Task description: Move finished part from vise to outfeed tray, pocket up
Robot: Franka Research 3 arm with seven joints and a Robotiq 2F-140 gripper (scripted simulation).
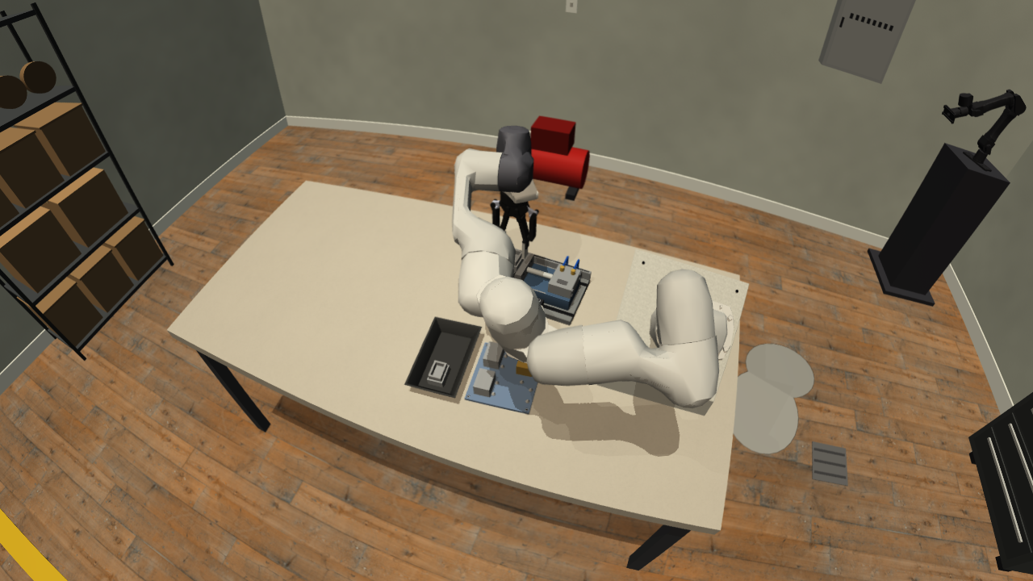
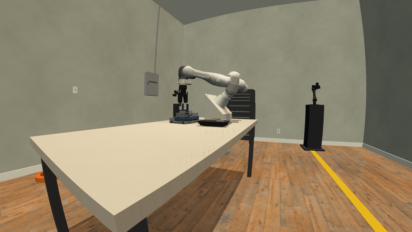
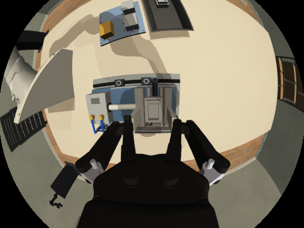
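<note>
Right now the blue vise is 6 cm behind my hand, 1 cm to the left of it and 12 cm below it. From my hand the other things lie so: grey actuator box (16 cm behind, 2 cm to the left, 8 cm below); blue fixture plate (7 cm behind, 34 cm to the left, 15 cm below); orange block (12 cm behind, 30 cm to the left, 13 cm below).
</note>
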